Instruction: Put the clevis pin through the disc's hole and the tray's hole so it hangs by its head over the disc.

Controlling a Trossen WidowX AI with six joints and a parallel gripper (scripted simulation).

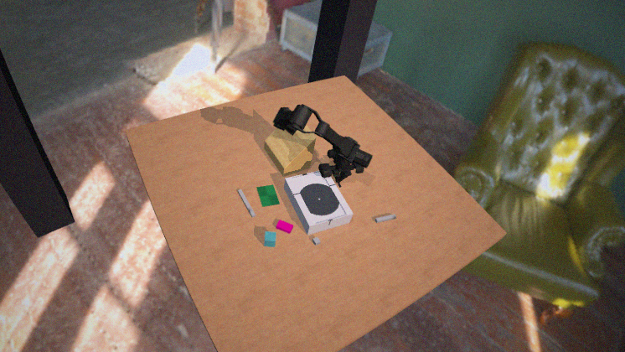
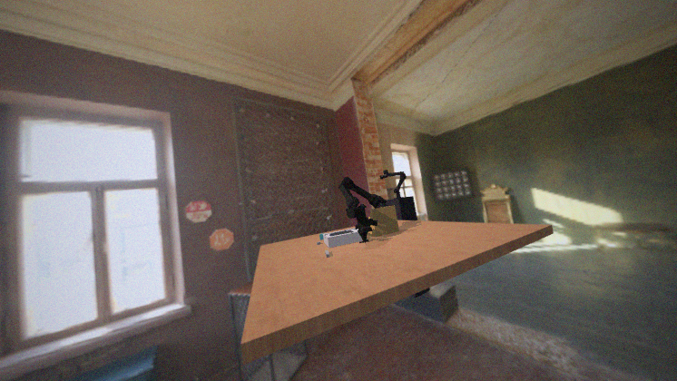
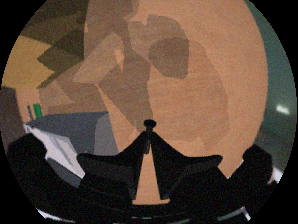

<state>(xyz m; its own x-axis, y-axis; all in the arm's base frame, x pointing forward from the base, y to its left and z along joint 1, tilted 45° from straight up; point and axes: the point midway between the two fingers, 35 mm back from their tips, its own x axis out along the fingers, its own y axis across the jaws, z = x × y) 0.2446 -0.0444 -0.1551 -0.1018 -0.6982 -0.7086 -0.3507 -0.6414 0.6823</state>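
My gripper tip is 70 mm short of the dark grey disc, 170 mm to the left of it and 60 mm below it. The rest, counted from my gripper tip: dark clevis pin (10 mm ahead, 10 mm above); then green tile (90 mm behind, 300 mm to the right); then rimmed tray (50 mm ahead, 160 mm to the right, 40 mm above).
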